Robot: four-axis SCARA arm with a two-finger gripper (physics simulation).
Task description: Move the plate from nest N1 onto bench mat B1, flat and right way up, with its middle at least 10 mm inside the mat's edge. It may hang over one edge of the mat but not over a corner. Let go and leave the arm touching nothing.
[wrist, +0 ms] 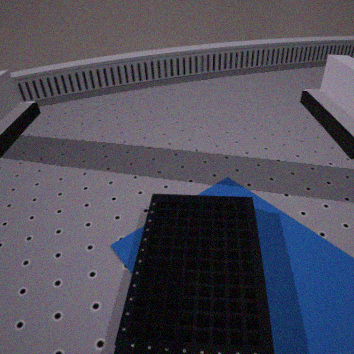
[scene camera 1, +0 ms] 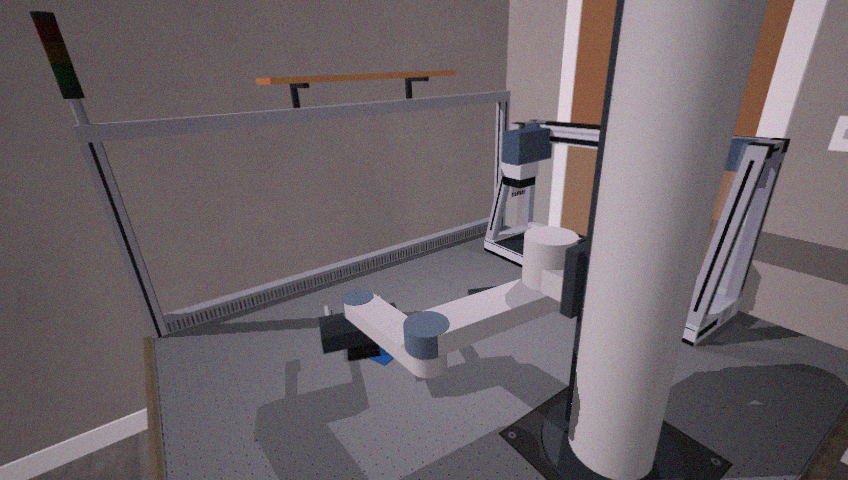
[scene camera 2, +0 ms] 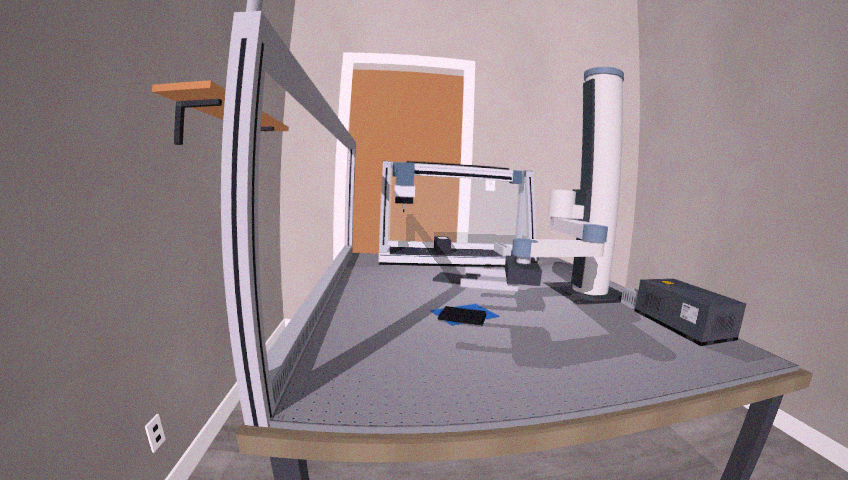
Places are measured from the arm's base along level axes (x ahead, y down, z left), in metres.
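Where they show: gripper, fingertip midpoint: [wrist: 166,80] [scene camera 2: 463,276]; arm's base at its link origin: [scene camera 1: 607,452] [scene camera 2: 589,294].
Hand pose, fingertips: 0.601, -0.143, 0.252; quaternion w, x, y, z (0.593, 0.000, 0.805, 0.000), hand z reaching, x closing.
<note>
Each offset is from my fingertips to the top centre of the thing, as dx, dy, dz. "pt": to the spot under its first point.
The black plate @[-0.010, +0.114, -0.010] [scene camera 1: 364,355] [scene camera 2: 462,315] [wrist: 195,270] lies flat on the blue bench mat B1 [scene camera 1: 382,358] [scene camera 2: 486,314] [wrist: 320,280], wells upward. It is turned against the mat, and parts of its corners reach past the mat's edges; mat corners show around it in scene camera 2. My gripper [scene camera 2: 470,277] [wrist: 166,80] is open, with nothing between its fingers, raised above the bench and apart from the plate. In scene camera 1 the arm hides the fingers and most of the plate. The dark nest N1 @[-0.072, +0.116, -0.445] [scene camera 1: 480,290] [scene camera 2: 446,277] shows partly behind the gripper and arm.
A gantry frame @[pt +0.226, -0.133, -0.765] [scene camera 2: 385,208] with a dark block stands at the far end. The tall arm column [scene camera 1: 648,237] [scene camera 2: 608,178] and a grey box @[pt -0.634, +0.044, +0.236] [scene camera 2: 690,309] stand on the right in scene camera 2. A framed screen with a slotted rail @[pt +0.403, +0.109, -0.153] [wrist: 190,63] runs along the left side.
</note>
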